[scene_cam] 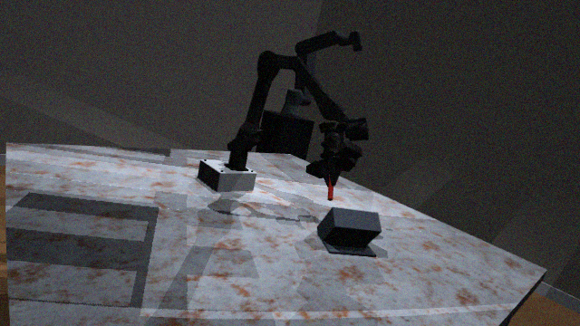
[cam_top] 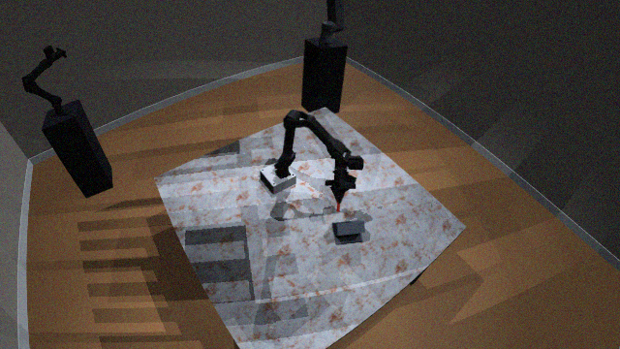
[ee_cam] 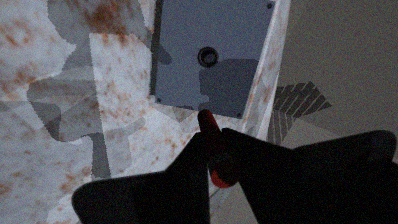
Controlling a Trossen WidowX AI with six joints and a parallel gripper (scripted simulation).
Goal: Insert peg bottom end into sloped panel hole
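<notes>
My gripper tip is now 10 cm short of the dark sloped panel and 8 cm above it. From my gripper tip the other things lie so: red round peg: 1 cm behind, 1 cm above.
</notes>
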